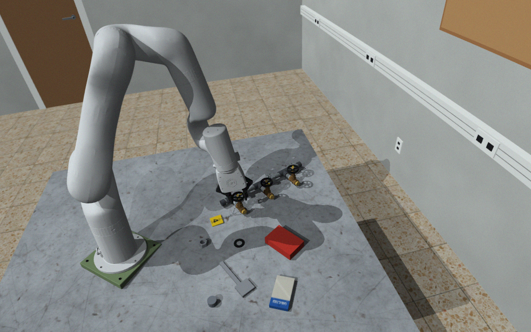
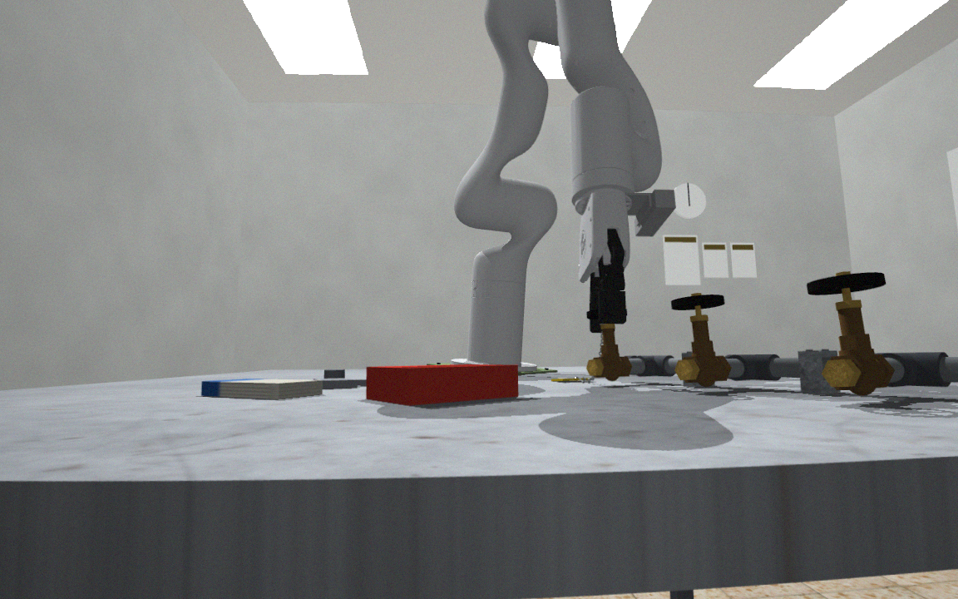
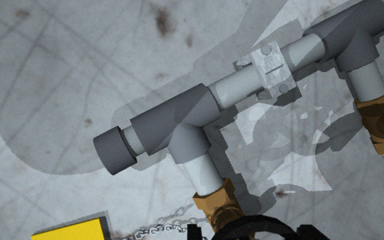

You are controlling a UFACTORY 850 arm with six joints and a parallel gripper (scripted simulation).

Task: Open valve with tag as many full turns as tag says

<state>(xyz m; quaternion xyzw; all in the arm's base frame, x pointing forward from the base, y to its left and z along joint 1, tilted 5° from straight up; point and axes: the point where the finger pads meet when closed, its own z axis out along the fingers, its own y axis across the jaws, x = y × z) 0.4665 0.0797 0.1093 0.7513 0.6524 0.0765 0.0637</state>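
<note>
Right now the yellow tag is 90 mm below my hand, 90 mm behind it and 20 mm to the right of it. The rest, counted from my hand: black washer: 160 mm to the right, 90 mm below, 40 mm behind; red block: 210 mm to the right, 130 mm ahead, 70 mm below; grey nut: 170 mm behind, 120 mm to the right, 80 mm below.
</note>
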